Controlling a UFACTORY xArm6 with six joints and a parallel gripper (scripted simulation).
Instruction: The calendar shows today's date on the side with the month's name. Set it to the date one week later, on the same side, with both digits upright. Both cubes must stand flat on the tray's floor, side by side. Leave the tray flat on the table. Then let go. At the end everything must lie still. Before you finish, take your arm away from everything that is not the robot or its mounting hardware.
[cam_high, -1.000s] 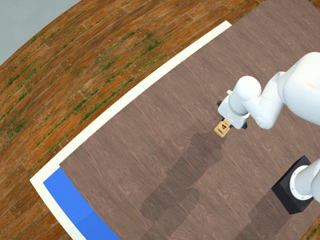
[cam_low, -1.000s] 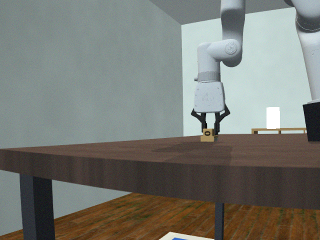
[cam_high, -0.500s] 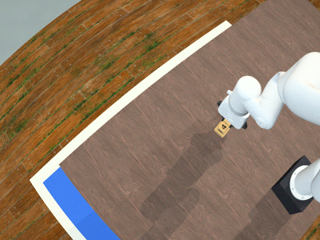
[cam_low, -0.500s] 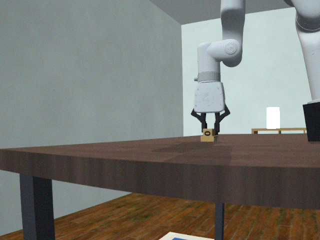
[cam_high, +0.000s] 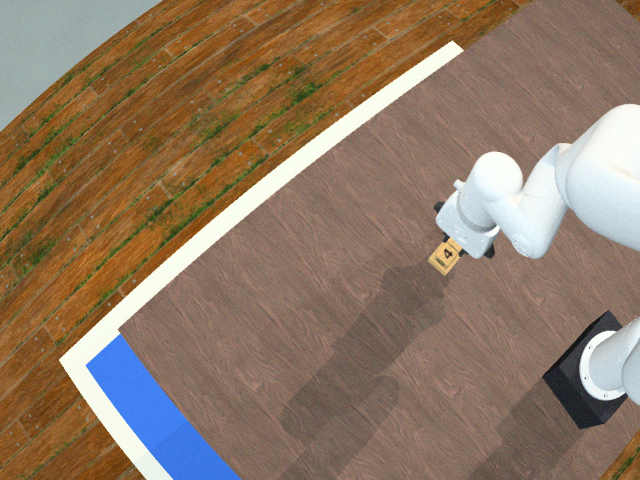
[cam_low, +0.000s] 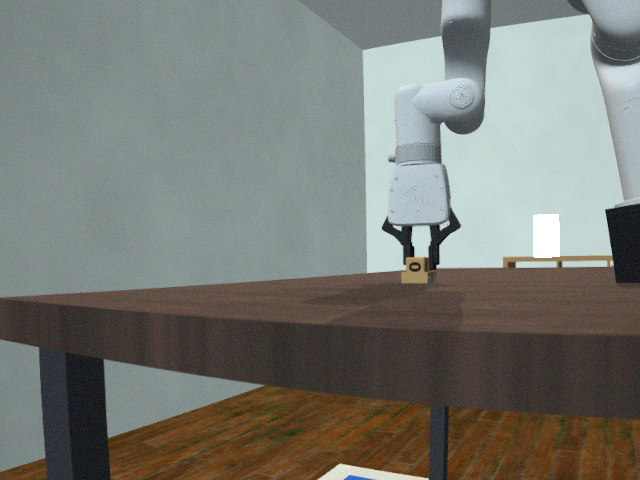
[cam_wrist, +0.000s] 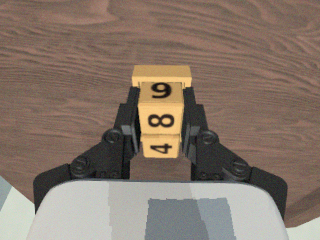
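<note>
Now: hand 2 cm to the right of the tray and 3 cm above it. Also, from my hand: wooden cube 1 cm below.
</note>
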